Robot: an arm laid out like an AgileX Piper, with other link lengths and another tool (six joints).
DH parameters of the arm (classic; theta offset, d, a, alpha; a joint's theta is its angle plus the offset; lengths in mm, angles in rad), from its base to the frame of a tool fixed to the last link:
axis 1: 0 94.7 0 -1.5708
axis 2: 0.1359 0 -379.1 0
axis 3: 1.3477 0 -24.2 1.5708
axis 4: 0 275.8 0 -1.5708
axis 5: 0 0 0 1.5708
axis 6: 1.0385 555.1 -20 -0.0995
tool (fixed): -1.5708 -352.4 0 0
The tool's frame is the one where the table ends.
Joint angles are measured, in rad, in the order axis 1, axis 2, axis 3, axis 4, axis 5, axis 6. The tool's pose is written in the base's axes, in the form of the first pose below.
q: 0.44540 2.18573 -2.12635 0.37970 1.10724 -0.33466
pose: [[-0.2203 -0.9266 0.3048 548.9], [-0.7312 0.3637 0.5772 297.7], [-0.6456 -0.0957 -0.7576 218.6], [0 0 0 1]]
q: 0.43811 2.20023 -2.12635 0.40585 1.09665 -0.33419
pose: [[-0.2386 -0.9238 0.2995 552.5], [-0.7144 0.3759 0.5902 299.4], [-0.6578 -0.0731 -0.7496 211.3], [0 0 0 1]]
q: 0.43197 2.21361 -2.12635 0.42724 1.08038 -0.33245
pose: [[-0.2542 -0.9190 0.3014 556.9], [-0.6973 0.3901 0.6013 300.9], [-0.6702 -0.0573 -0.7400 205.0], [0 0 0 1]]
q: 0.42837 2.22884 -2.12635 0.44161 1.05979 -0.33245
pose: [[-0.2647 -0.9142 0.3068 562.1], [-0.6843 0.4022 0.6082 302.8], [-0.6794 -0.0490 -0.7321 197.6], [0 0 0 1]]
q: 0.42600 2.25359 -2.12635 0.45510 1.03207 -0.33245
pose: [[-0.2783 -0.9084 0.3120 569.1], [-0.6721 0.4162 0.6124 305.8], [-0.6862 -0.0393 -0.7263 184.5], [0 0 0 1]]
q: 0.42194 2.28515 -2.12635 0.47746 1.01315 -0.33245
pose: [[-0.3028 -0.9032 0.3043 574.6], [-0.6585 0.4291 0.6183 308.8], [-0.6890 -0.0132 -0.7247 166.6], [0 0 0 1]]
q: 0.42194 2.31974 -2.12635 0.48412 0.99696 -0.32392
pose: [[-0.3300 -0.8968 0.2947 578.8], [-0.6542 0.4424 0.6134 311.2], [-0.6805 0.0096 -0.7327 145.4], [0 0 0 1]]
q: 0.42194 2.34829 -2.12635 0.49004 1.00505 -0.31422
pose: [[-0.3603 -0.8936 0.2677 577.6], [-0.6569 0.4468 0.6073 312.4], [-0.6623 0.0429 -0.7480 126.3], [0 0 0 1]]
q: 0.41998 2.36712 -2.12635 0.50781 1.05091 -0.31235
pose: [[-0.3911 -0.8960 0.2102 568.6], [-0.6660 0.4331 0.6074 312.8], [-0.6353 0.0976 -0.7661 112.2], [0 0 0 1]]
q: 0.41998 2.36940 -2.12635 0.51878 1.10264 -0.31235
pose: [[-0.4060 -0.9001 0.1579 557.8], [-0.6789 0.4128 0.6072 312.7], [-0.6117 0.1393 -0.7787 108.8], [0 0 0 1]]
